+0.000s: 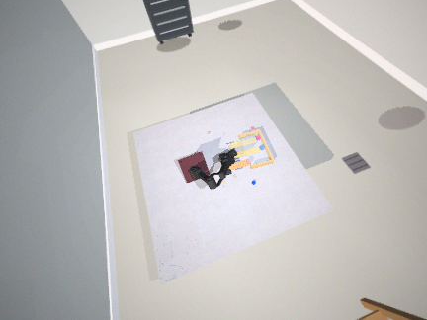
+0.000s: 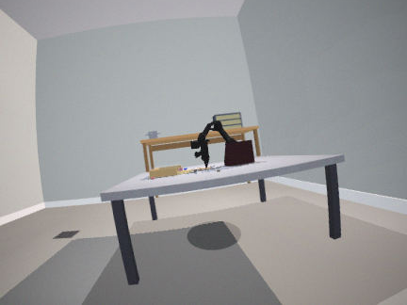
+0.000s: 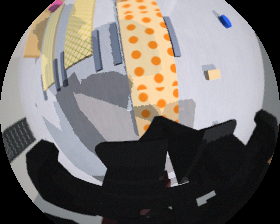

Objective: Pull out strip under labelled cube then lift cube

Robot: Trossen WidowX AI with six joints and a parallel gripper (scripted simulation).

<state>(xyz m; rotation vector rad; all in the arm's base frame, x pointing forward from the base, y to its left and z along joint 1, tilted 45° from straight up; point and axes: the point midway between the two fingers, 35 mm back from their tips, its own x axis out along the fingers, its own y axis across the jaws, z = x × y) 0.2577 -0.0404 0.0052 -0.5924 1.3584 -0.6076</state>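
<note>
Now: gripper tip 9 cm short of the orange dotted strip. Also, from my gripper tip: blue piece (19 cm to the right, 17 cm ahead); then pale cube marked k (20 cm ahead, 2 cm above, 1 cm to the right).
</note>
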